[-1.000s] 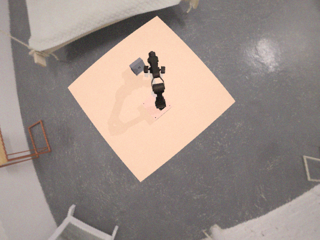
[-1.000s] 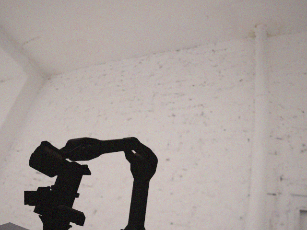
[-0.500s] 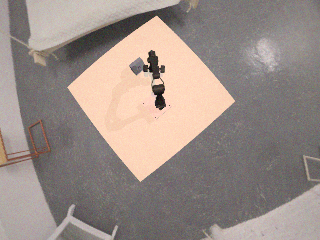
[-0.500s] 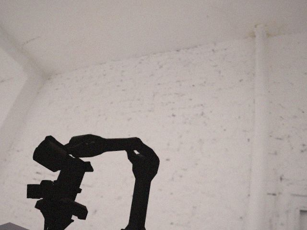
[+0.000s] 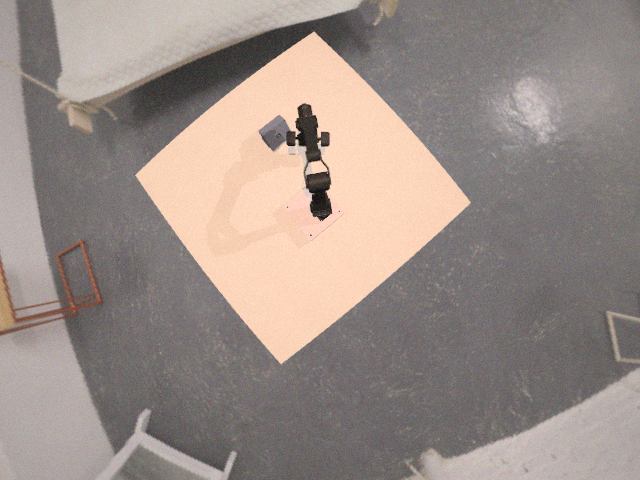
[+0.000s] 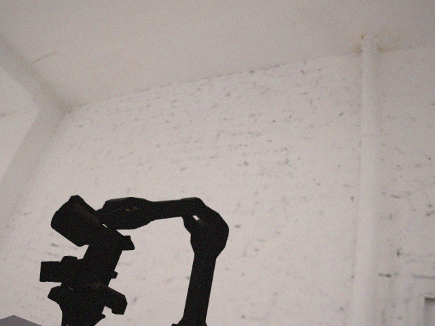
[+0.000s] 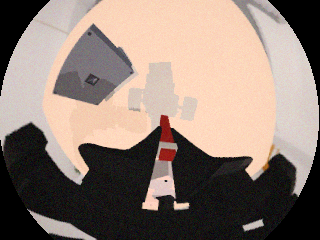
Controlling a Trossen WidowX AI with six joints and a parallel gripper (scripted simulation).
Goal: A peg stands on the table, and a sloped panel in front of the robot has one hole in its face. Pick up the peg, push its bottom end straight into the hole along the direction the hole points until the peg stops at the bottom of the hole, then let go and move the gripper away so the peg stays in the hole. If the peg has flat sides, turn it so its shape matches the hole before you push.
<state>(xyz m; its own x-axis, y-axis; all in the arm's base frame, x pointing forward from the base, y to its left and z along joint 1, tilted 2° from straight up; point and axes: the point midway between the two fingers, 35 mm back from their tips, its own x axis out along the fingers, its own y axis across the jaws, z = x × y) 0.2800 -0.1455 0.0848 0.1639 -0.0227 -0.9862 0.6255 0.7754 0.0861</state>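
Now: gripper tip 160 mm short of the grey sloped panel, 70 mm to the right of it and 40 mm above it. Round my gripper tip: red peg (20 mm above).
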